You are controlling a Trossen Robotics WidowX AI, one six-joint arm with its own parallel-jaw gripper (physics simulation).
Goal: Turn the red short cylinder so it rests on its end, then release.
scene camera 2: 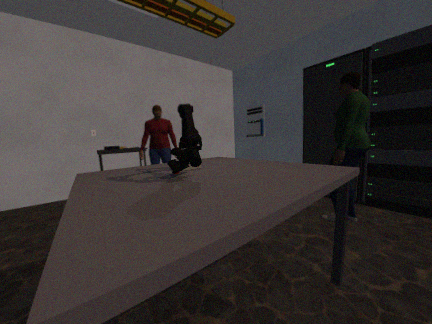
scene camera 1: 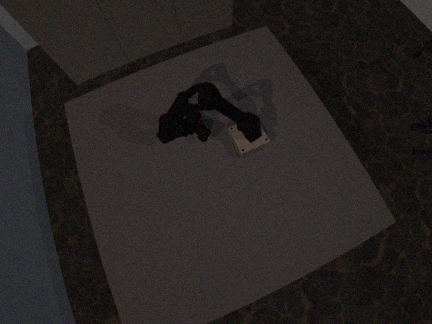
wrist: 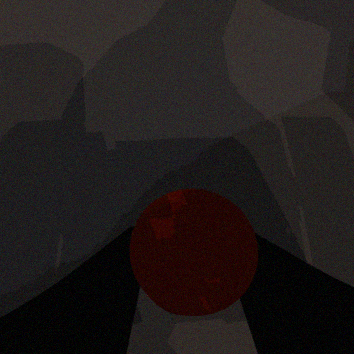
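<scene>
The red short cylinder (scene camera 1: 200, 121) (wrist: 194, 265) is between the two black fingers. In the wrist view its round end faces the camera and a finger presses on each side. In the scene camera 2 view a faint red sliver of the cylinder (scene camera 2: 178, 172) shows under the dark fingers, close to the table top. My gripper (scene camera 1: 201, 123) (scene camera 2: 176, 169) (wrist: 185, 236) is shut on the cylinder. The cylinder's far end is hidden, and I cannot tell whether it touches the table.
The arm stands on a pale base plate (scene camera 1: 244, 146) with dark bolts, on the large grey table (scene camera 1: 210, 215) (scene camera 2: 240, 190). Shadows of the arm fall around it. Two standing people (scene camera 2: 159, 132) (scene camera 2: 356, 120), a side table (scene camera 2: 120, 150) and dark server racks (scene camera 2: 400, 125) are beyond the table.
</scene>
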